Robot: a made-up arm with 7 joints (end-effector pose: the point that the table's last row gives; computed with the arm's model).
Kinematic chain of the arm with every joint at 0, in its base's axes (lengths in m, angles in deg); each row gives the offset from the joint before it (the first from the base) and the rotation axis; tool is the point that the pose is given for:
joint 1: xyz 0 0 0.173 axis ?
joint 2: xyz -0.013 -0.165 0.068 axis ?
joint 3: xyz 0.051 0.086 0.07 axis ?
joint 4: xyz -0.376 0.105 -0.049 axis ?
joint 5: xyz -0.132 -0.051 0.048 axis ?
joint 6: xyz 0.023 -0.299 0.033 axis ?
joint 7: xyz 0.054 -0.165 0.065 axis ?
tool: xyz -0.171 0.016 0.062
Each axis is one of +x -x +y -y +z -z.
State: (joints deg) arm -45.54 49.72 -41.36 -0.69 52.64 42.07 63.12
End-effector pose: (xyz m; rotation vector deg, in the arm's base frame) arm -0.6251 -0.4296 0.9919 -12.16 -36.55 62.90
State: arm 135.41 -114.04 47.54 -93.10 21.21 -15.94 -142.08
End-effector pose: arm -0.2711 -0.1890 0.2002 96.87 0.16 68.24
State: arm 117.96 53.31 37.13 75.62 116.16 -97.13 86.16
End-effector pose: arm -0.9033 0.3917 0.0008 -3.96 -59.36 -27.30
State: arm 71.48 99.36 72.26 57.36 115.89 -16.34 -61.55
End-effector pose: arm -0.3818 -0.6037 -0.6501 42.59 81.26 68.26
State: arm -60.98 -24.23 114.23 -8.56 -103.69 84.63 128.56
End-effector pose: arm 0.0918 0.2673 0.3771 -48.44 -11.91 -110.08
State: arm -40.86 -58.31 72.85 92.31 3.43 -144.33 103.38
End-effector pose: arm -0.2327 -0.0769 -0.2110 143.77 -14.08 -9.41
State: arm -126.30 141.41 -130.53 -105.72 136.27 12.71 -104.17
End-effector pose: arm 0.0953 -0.1220 0.5909 -43.46 -137.27 -105.96
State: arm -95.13 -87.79 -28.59 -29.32 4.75 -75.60 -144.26
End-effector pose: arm -0.1817 0.4815 -0.0767 -69.64 128.98 -40.92
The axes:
joint 1: +x
joint 2: +z
joint 3: +x
joint 4: -y
joint 5: -z
joint 6: -y
joint 7: +x

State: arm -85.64 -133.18 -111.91 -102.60 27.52 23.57 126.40
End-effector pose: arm 0.5159 0.2957 0.6473 29.79 94.90 91.52
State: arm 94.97 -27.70 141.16 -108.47 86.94 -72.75 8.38
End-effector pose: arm 0.0005 0.2741 -0.1126 54.35 58.42 150.36
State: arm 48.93 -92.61 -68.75 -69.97 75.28 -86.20 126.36
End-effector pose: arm 0.6046 -0.2598 0.6084 85.66 49.83 118.12
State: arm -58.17 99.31 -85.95 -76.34 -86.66 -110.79 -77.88
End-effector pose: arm 0.1788 -0.1514 0.3516 26.47 -68.77 5.61
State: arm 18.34 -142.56 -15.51 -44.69 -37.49 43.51 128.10
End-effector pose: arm -0.0449 0.1852 0.3853 89.41 -125.36 -72.35
